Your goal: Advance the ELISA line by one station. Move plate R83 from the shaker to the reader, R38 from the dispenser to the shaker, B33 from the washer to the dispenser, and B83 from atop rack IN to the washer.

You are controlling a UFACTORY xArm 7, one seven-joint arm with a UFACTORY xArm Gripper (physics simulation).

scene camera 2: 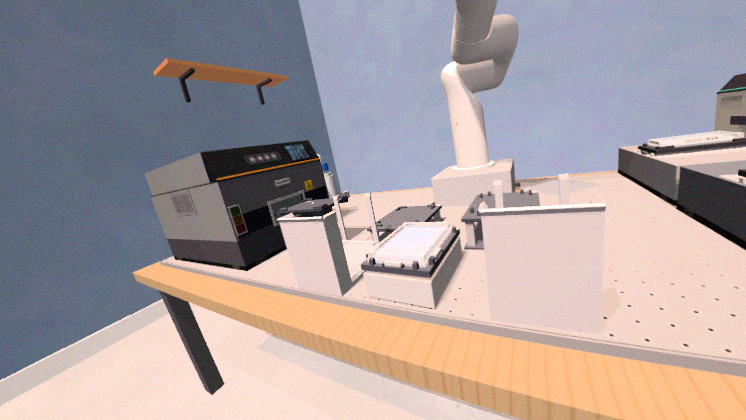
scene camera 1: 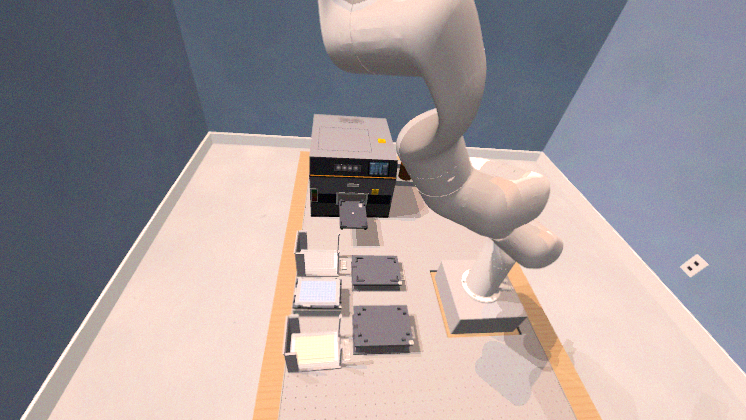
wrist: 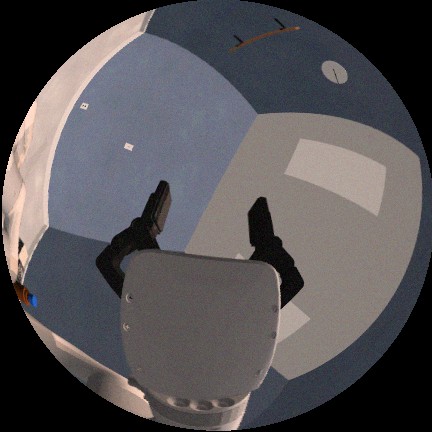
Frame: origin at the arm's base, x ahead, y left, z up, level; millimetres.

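Seen in the pictures: gripper, fingertip midpoint: (wrist: 212, 196); arm's base, link origin: (scene camera 2: 473, 168) (scene camera 1: 479, 286).
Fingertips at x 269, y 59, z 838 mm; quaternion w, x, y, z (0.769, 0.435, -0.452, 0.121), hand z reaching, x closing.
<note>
Offsets run from my fingertips to a thing's top centre.
My gripper (wrist: 212, 196) is open and empty in the wrist view, with walls and ceiling behind it; it does not show in the scene views. A pale blue plate @[dx +235, dy +35, dz -857 mm] (scene camera 1: 317, 292) (scene camera 2: 409, 243) sits on a small white station with dark corner clips. A cream plate @[dx +207, dy +188, dz -891 mm] (scene camera 1: 314, 350) lies in the near white rack, and a white surface or plate @[dx +269, dy -105, dz -891 mm] (scene camera 1: 320, 261) shows in the far rack. Another white plate @[dx -345, dy +411, dz -822 mm] (scene camera 2: 691, 138) lies on a low grey unit at the right in scene camera 2. A black and grey instrument @[dx +240, dy -563, dz -655 mm] (scene camera 1: 352, 140) (scene camera 2: 261, 195) has its bare dark tray @[dx +181, dy -283, dz -822 mm] (scene camera 1: 352, 214) (scene camera 2: 309, 207) out. Plate labels cannot be read.
Two dark flat stands, one farther @[dx +56, dy -99, dz -879 mm] (scene camera 1: 375, 270) (scene camera 2: 407, 216) and one nearer @[dx +20, dy +103, dz -856 mm] (scene camera 1: 382, 326) (scene camera 2: 522, 199), stand beside the racks. The arm's base (scene camera 1: 480, 307) (scene camera 2: 469, 185) is right of them. A blue-capped bottle (scene camera 2: 327, 180) stands by the instrument. A wall shelf (scene camera 2: 219, 73) hangs above.
</note>
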